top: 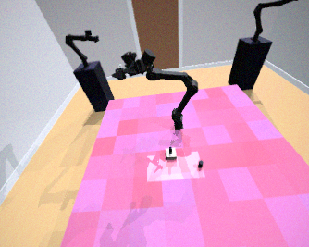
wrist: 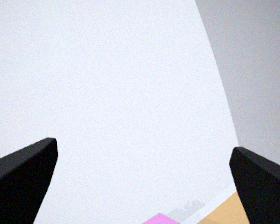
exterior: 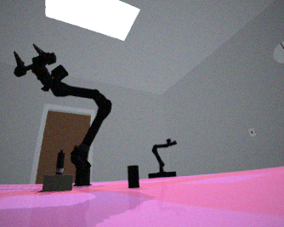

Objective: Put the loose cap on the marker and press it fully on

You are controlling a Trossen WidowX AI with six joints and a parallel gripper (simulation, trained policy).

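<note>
Right now my gripper tip is 500 mm above the dark cap, 370 mm to the right of it and 230 mm short of it. Also, from my gripper tip: holder block 510 mm below, 210 mm to the left, 140 mm ahead.
</note>
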